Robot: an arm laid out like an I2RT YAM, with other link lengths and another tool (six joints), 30 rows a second.
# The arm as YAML. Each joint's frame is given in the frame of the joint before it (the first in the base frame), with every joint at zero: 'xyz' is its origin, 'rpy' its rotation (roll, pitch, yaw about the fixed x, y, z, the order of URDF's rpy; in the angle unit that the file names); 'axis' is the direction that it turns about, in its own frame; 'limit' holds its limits. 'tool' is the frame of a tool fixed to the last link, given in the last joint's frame.
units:
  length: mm
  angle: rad
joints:
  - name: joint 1
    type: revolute
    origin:
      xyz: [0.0, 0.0, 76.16]
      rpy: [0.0, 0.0, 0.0]
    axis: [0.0, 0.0, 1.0]
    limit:
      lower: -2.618
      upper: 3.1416
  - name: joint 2
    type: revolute
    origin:
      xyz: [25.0, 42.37, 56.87]
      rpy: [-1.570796, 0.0, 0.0]
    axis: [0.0, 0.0, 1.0]
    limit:
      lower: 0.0
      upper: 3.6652
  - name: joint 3
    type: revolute
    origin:
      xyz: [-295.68, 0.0, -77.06]
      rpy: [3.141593, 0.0, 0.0]
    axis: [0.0, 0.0, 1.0]
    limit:
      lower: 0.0
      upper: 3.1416
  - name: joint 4
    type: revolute
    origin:
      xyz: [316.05, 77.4, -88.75]
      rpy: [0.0, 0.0, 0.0]
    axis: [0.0, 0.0, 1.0]
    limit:
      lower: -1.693
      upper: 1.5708
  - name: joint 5
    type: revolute
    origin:
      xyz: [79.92, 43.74, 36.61]
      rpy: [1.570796, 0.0, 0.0]
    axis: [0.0, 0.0, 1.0]
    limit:
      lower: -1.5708
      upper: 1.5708
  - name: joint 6
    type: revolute
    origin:
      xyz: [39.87, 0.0, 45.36]
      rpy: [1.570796, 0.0, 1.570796]
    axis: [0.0, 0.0, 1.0]
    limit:
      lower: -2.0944
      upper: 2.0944
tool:
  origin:
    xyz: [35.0, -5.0, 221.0]
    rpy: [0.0, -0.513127, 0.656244]
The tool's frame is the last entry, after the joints.
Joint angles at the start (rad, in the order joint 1, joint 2, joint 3, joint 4, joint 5, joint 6): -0.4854 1.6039 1.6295 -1.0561 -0.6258 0.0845
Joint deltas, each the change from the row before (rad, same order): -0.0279 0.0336 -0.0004 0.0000 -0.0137 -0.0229; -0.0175 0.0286 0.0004 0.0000 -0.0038 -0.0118; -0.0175 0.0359 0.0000 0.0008 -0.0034 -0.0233; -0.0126 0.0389 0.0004 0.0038 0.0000 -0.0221; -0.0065 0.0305 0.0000 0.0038 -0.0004 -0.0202; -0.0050 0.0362 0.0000 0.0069 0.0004 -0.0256; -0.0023 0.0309 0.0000 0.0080 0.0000 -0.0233; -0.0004 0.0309 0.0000 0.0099 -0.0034 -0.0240; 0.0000 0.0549 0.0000 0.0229 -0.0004 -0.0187; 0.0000 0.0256 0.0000 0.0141 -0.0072 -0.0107; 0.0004 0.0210 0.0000 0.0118 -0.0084 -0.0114; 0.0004 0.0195 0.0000 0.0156 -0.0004 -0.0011; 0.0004 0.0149 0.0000 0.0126 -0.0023 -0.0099; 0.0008 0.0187 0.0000 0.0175 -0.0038 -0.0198; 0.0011 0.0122 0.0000 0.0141 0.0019 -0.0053; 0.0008 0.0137 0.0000 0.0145 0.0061 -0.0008
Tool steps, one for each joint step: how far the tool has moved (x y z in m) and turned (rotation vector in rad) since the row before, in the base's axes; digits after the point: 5 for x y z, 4 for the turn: 0.00113 -0.01320 -0.01460 0.0121 0.0167 -0.0051; 0.00064 -0.00971 -0.01317 0.0096 0.0189 -0.0074; 0.00100 -0.01016 -0.01677 0.0063 0.0208 0.0007; 0.00170 -0.00869 -0.01826 0.0051 0.0220 0.0035; 0.00163 -0.00486 -0.01441 0.0028 0.0154 0.0085; 0.00241 -0.00465 -0.01707 0.0010 0.0158 0.0139; 0.00256 -0.00296 -0.01444 -0.0004 0.0108 0.0152; 0.00332 -0.00130 -0.01397 0.0012 0.0070 0.0188; 0.00522 -0.00313 -0.02578 0.0080 0.0195 0.0144; 0.00362 -0.00030 -0.01098 0.0066 0.0016 0.0101; 0.00324 0.00053 -0.00871 0.0061 -0.0013 0.0113; 0.00303 -0.00158 -0.00887 0.0019 0.0026 0.0013; 0.00287 -0.00088 -0.00638 -0.0018 -0.0034 0.0085; 0.00426 -0.00102 -0.00771 -0.0061 -0.0093 0.0168; 0.00283 -0.00155 -0.00553 -0.0052 -0.0028 0.0047; 0.00218 -0.00249 -0.00695 -0.0058 0.0022 -0.0001
